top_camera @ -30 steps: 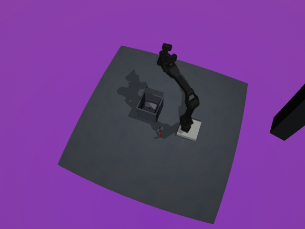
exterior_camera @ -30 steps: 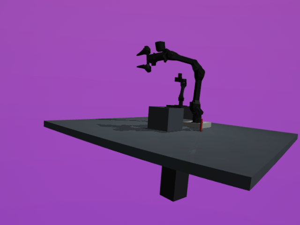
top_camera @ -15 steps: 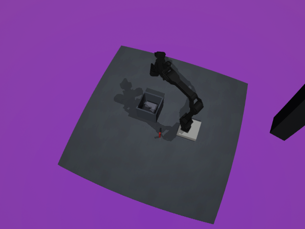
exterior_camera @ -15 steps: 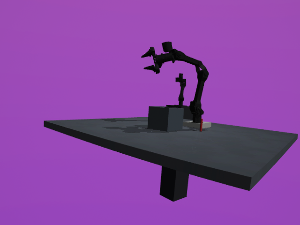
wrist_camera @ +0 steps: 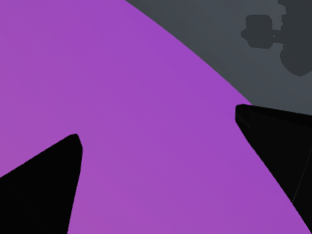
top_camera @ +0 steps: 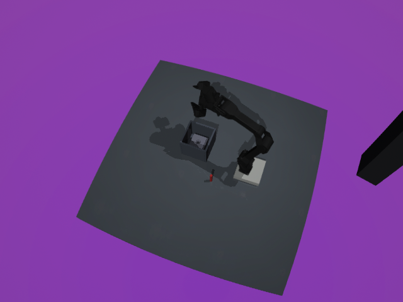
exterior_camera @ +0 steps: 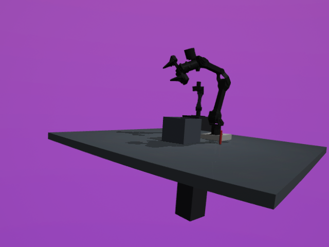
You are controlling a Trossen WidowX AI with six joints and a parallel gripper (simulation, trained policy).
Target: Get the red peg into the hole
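Right now my gripper tip is 35 cm above the red peg, 24 cm to the right of it and 24 cm past it. Round my gripper tip: grey plate (34 cm below, 8 cm to the left, 7 cm behind).
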